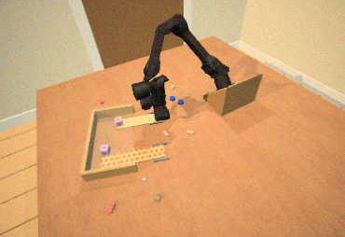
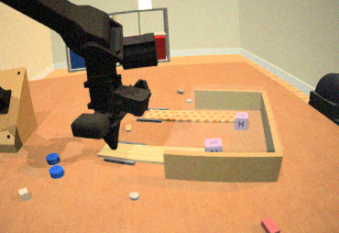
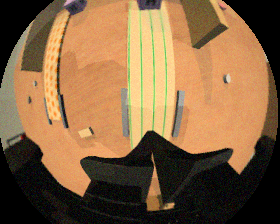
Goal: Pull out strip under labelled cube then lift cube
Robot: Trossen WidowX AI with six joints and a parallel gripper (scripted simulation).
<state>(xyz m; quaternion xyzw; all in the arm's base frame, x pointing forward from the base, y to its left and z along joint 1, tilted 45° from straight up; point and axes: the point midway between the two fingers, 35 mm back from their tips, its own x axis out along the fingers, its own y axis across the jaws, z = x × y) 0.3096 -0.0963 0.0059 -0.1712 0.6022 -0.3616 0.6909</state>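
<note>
The pale strip lies 90 mm ahead of my gripper tip and 30 mm to the right of it.
</note>
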